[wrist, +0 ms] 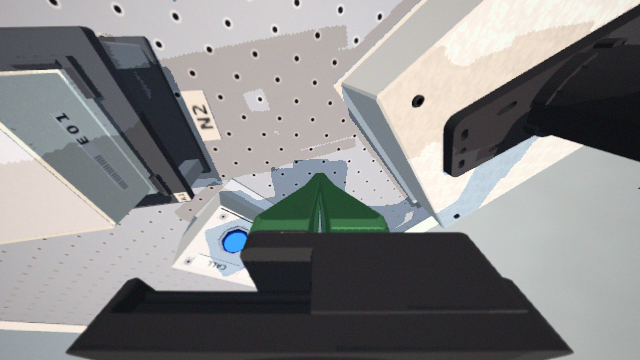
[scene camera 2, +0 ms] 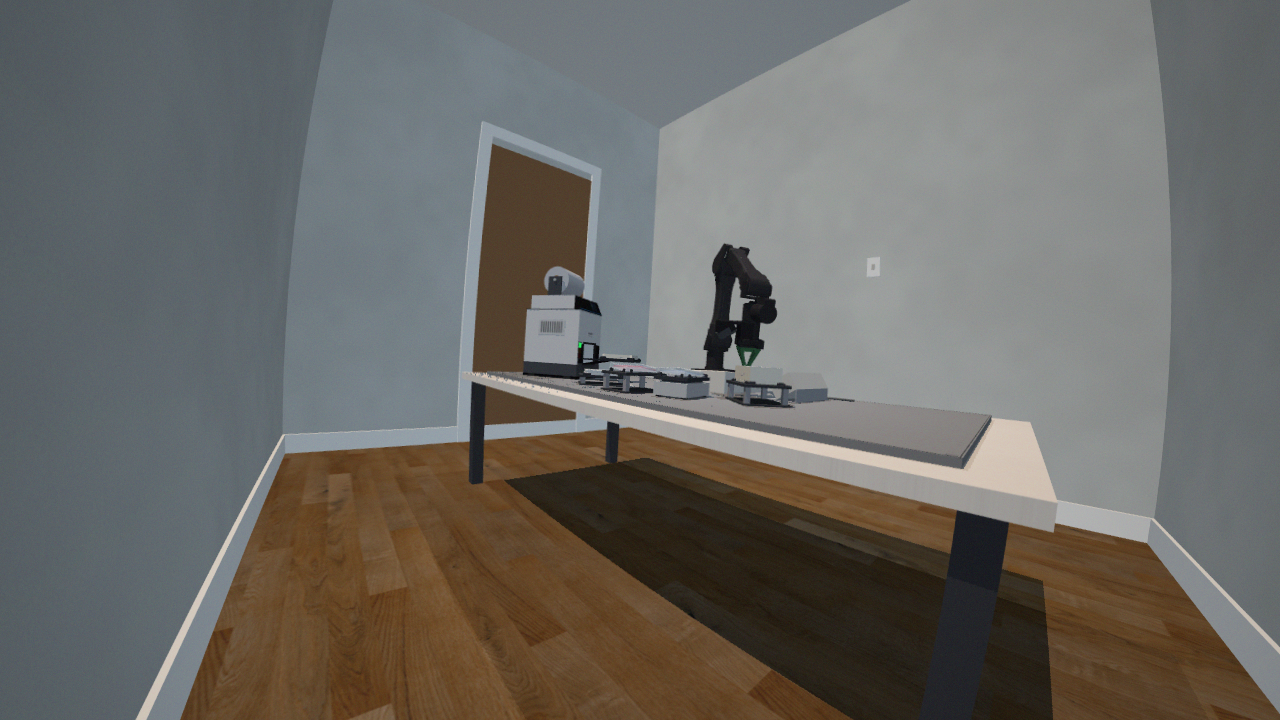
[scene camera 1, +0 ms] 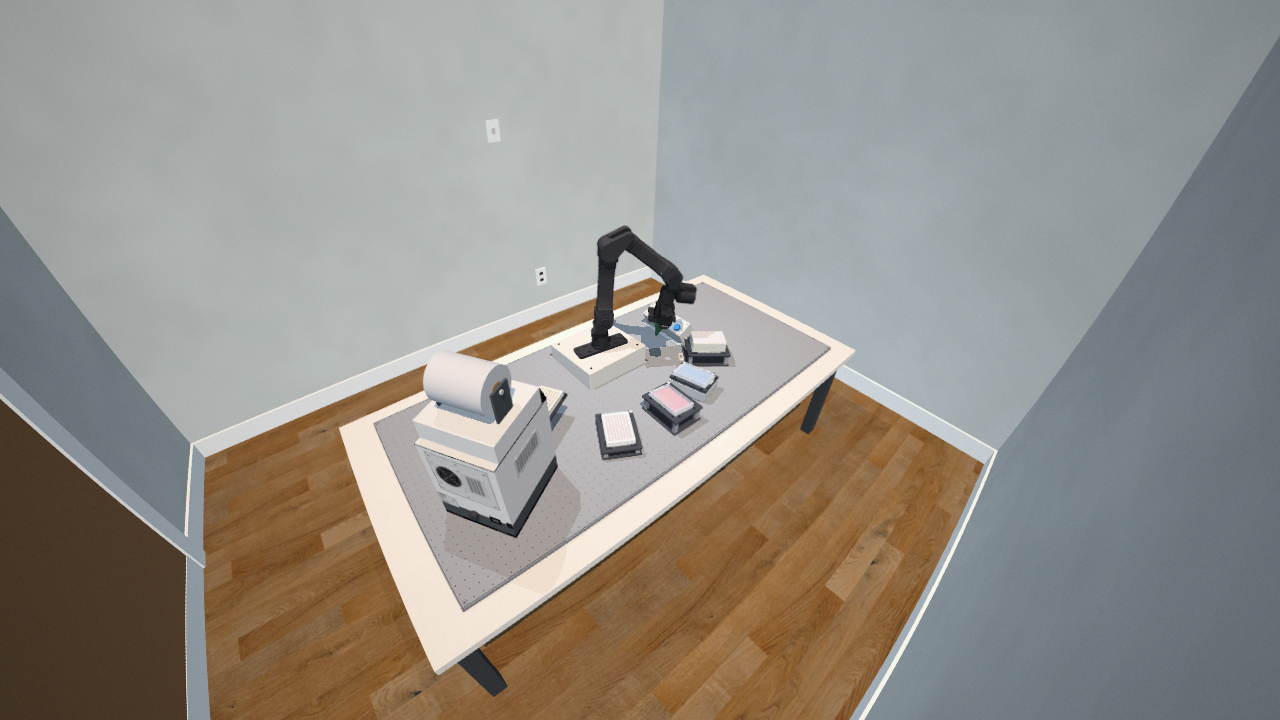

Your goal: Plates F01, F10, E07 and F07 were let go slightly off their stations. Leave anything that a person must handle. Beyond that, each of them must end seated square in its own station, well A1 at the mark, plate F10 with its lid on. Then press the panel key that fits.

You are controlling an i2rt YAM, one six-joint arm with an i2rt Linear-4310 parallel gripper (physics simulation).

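Observation:
My gripper is shut and empty, its green fingertips together, pointing down above the mat beside the panel. The panel has a blue key marked CALL; the gripper covers its right part in the wrist view. A tall pale plate marked E01 is on the station labelled N2. In scene camera 1, a blue-topped plate, a pink plate and a white plate with reddish rows are on supports; their labels and exact seating cannot be read.
The arm's white base block is close to the gripper. A large white instrument with a roll on top stands at the table's other end. A pale plate on a dark support is partly hidden behind it.

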